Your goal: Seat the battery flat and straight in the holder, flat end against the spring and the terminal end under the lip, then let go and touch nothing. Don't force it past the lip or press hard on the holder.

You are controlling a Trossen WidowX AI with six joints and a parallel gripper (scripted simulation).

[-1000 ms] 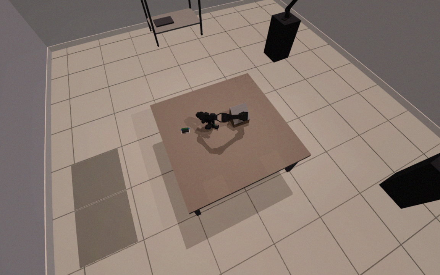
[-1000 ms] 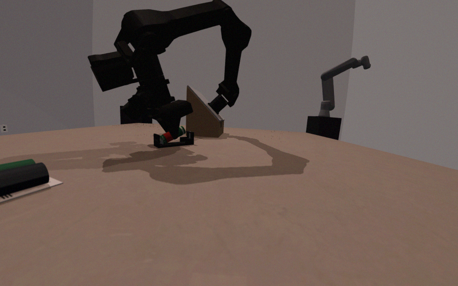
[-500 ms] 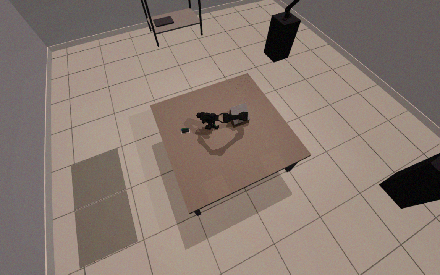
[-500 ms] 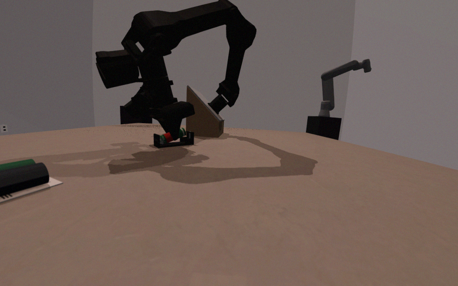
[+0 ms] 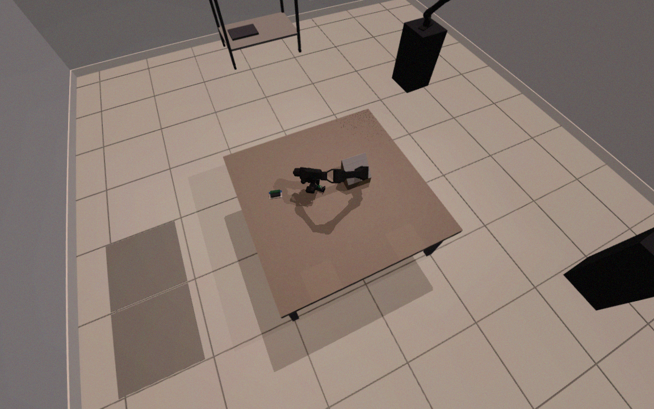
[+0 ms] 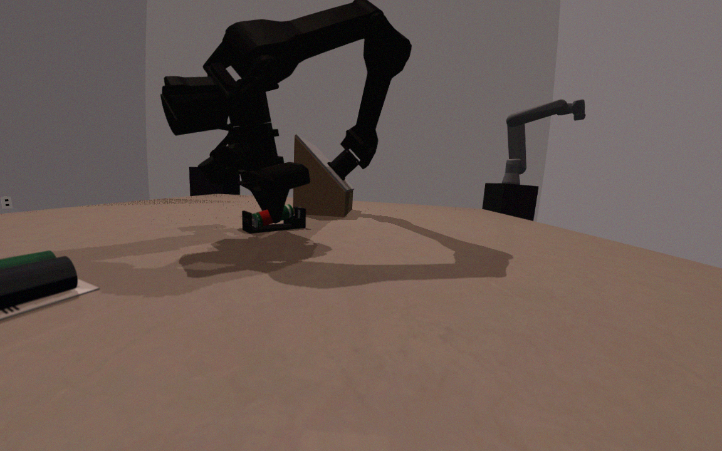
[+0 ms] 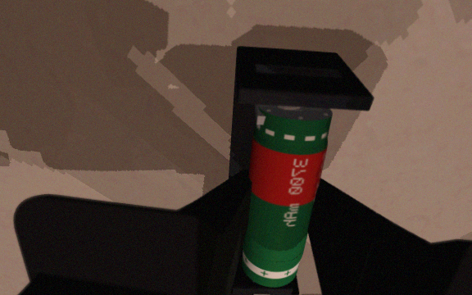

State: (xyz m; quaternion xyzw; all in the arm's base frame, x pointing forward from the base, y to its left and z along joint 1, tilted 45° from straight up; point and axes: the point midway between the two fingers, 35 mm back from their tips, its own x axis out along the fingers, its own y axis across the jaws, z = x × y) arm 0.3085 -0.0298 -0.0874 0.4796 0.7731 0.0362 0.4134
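The battery lies 10 mm above my gripper tip.
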